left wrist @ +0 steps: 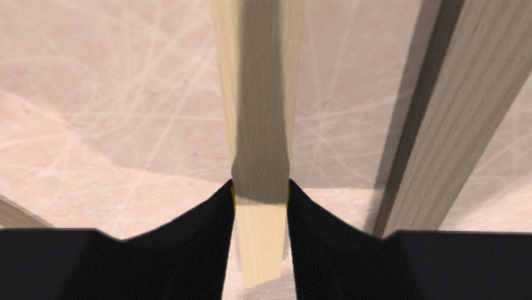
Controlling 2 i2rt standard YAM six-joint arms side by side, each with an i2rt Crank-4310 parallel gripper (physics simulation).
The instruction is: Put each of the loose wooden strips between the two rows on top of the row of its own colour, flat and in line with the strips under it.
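Places are measured from the left arm's base along level axes (x ahead, y left, z up), in centimetres.
Pixels of known places: left gripper, fingertip midpoint: [261,183].
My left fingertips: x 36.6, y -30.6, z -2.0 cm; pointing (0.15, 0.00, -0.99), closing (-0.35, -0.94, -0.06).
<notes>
Ahead of a thing's pixels: the offset from my left fingertips to its top centre. "spot": to the spot under its first point. Level surfaces: height alone.
A pale yellow wooden strip {dz +1.0, dx +1.0, dy -0.4 cm} [262,240] runs lengthwise through the middle of the left wrist view, with a dark shadow along its top face. My left gripper [261,183] is shut on this pale strip near its lower end, one black fingertip against each long side. I cannot tell how high the strip is above the table. A grey-brown wooden strip or row {spot: dz +1.0, dx +2.8, dy -9.1 cm} [465,110], with a darker side face, runs at a slant on the right, apart from the gripper. My right gripper does not show.
Part of another tan wooden piece {dz +1.0, dx +0.6, dy +18.3 cm} [19,216] shows at the lower left edge, partly hidden by the left finger. The table top {dz -0.3 cm} [125,100] is pinkish with pale scratch-like lines, and a broad shadow lies over it.
</notes>
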